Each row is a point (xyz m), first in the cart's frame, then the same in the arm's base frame.
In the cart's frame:
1: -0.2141 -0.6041 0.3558
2: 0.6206 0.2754 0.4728
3: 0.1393 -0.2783 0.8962
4: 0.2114 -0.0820 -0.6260
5: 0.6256 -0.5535 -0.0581
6: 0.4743 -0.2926 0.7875
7: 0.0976 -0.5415 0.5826
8: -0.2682 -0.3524 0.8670
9: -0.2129 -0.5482 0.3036
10: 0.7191 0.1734 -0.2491
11: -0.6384 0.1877 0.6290
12: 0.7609 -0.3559 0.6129
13: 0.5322 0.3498 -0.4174
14: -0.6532 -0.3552 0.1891
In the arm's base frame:
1: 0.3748 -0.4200 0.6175
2: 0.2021 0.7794 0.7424
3: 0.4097 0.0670 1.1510
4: 0.0774 0.2202 -0.3413
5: 0.7794 0.2703 0.1288
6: 0.6064 0.3223 1.0083
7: 0.5459 -0.1312 0.8171
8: 0.2188 -0.3017 1.1553
9: 0.3240 -0.3858 0.5717
10: 0.2365 0.7842 0.0075
11: -0.4628 -0.2700 1.0144
12: 0.8029 0.5083 0.8000
13: -0.0390 0.7408 -0.1214
14: -0.1089 -0.6192 0.5232

